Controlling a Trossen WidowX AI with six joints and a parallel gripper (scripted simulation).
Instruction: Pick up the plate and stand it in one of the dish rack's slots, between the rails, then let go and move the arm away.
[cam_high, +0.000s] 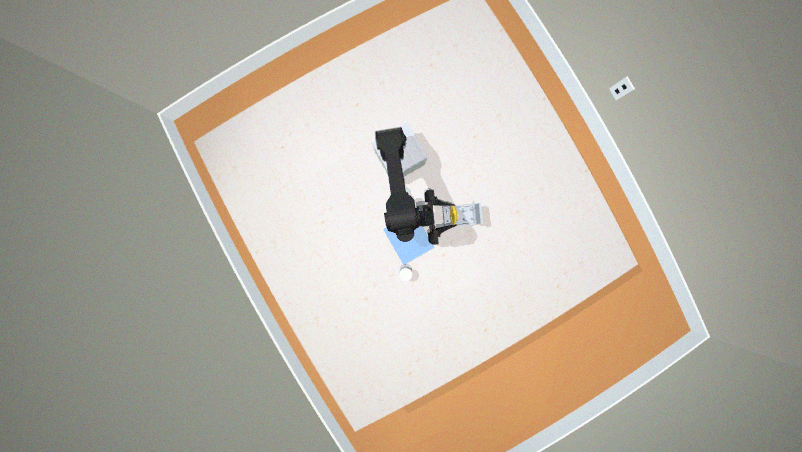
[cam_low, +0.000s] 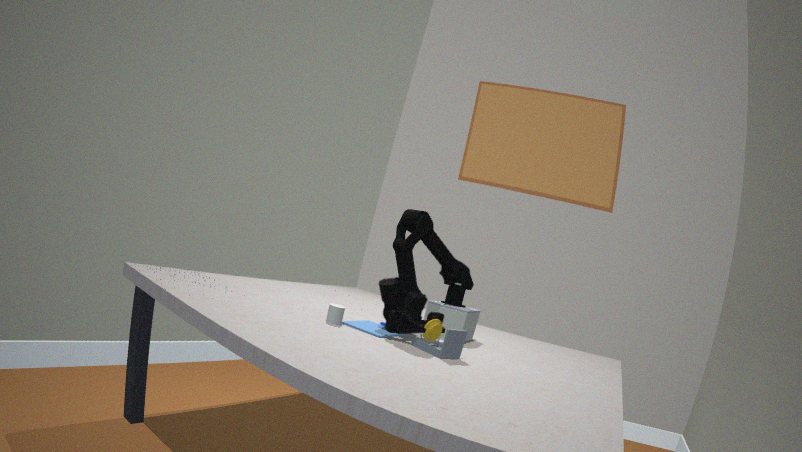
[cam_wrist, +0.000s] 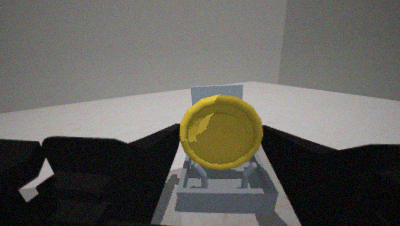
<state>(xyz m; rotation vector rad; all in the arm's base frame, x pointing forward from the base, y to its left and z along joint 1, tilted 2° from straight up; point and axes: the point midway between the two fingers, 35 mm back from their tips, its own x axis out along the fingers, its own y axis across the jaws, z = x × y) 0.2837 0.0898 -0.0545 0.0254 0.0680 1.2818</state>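
The yellow plate is 1 cm to the right of my gripper tip. From my gripper tip the other things lie so: blue spoon (9 cm behind, 20 cm to the right, 5 cm below); then blue mat (2 cm ahead, 18 cm to the right, 5 cm below); then grey dish rack (1 cm ahead, 2 cm to the left, 3 cm below).
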